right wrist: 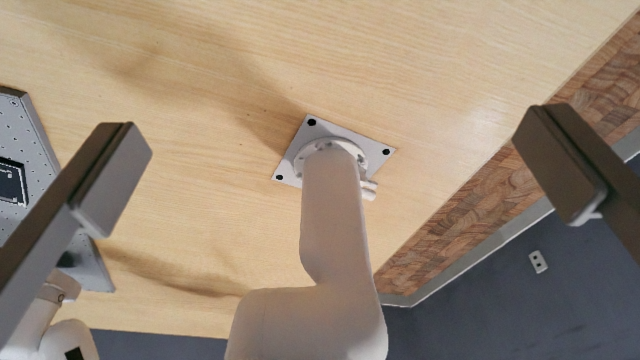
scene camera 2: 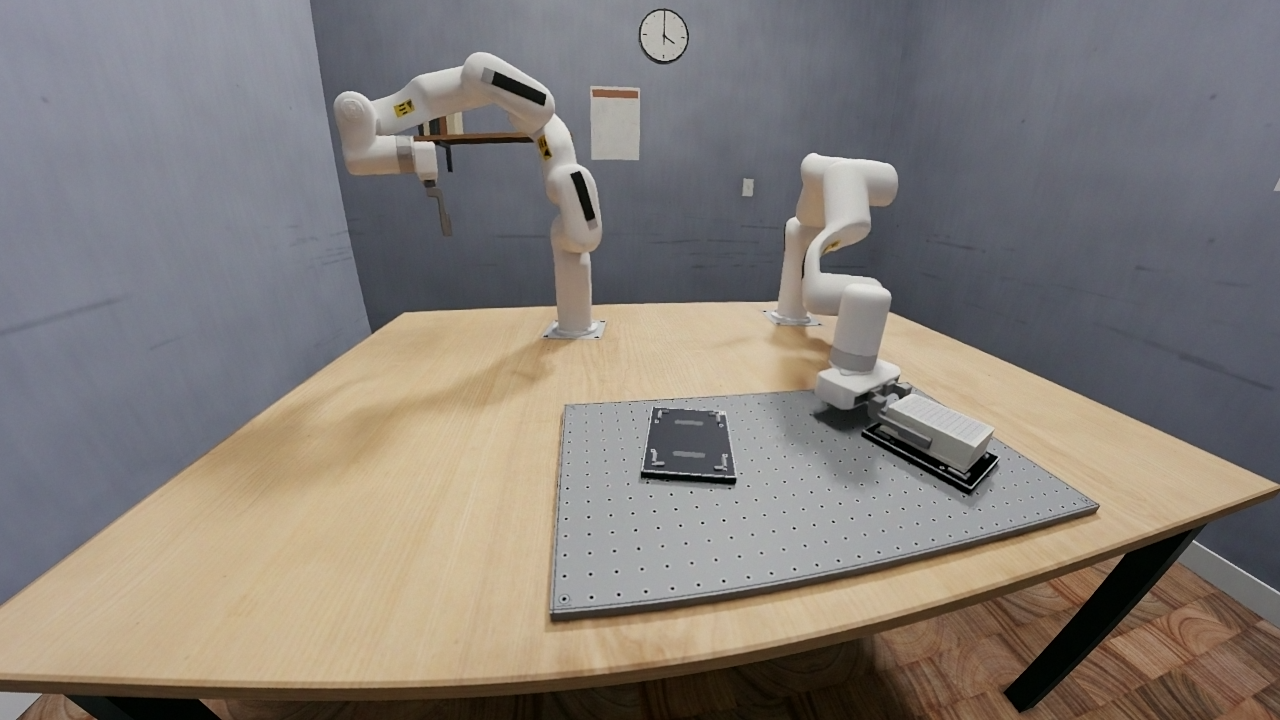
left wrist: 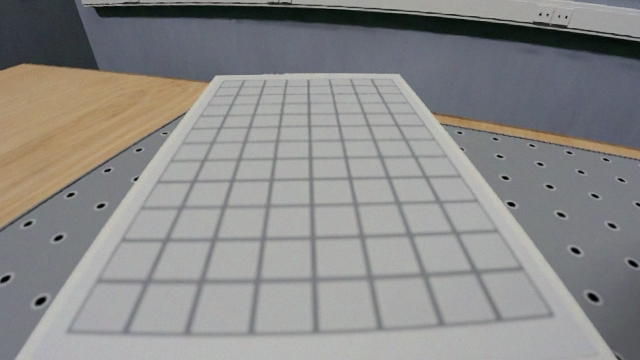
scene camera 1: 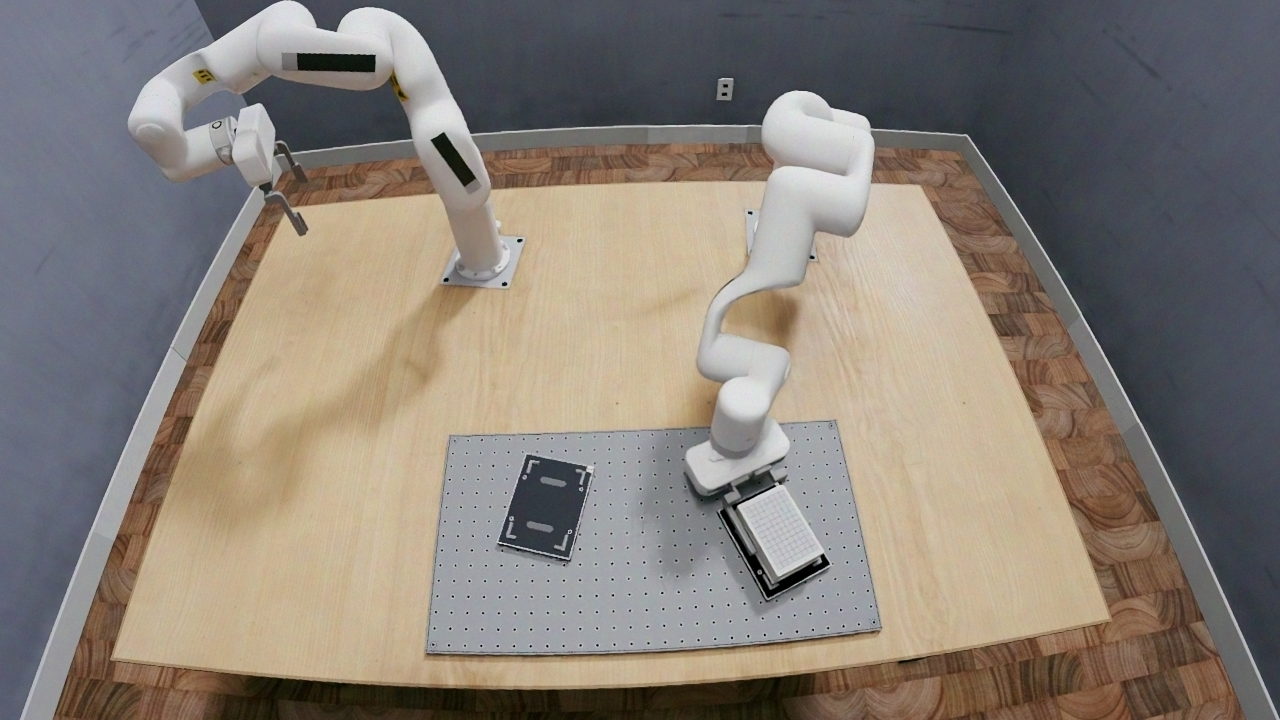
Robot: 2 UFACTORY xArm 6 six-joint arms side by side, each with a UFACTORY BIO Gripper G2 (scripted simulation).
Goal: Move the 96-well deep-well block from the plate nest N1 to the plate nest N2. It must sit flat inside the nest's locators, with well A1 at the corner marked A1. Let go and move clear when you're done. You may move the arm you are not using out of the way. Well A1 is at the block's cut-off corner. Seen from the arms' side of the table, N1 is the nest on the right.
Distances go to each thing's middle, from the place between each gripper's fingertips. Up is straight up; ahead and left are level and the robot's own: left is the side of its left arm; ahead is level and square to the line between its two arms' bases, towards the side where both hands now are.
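Nest N1 (scene camera 1: pixel 560 507) is 350 mm to the right of my left hand, 30 mm below it and 90 mm behind it. The white deep-well block (scene camera 1: pixel 786 544) is 10 mm ahead of my left hand. As for the black nest N2 (scene camera 2: pixel 981 466), my left hand is 10 mm short of it and 30 mm above it.
From my right hand, the black nest N2 is 280 mm below, 620 mm ahead and 770 mm to the left. The white deep-well block is 250 mm below my right hand, 620 mm ahead of it and 770 mm to the left of it, while the nest N1 is 280 mm below my right hand, 420 mm to the left of it and 510 mm ahead of it.
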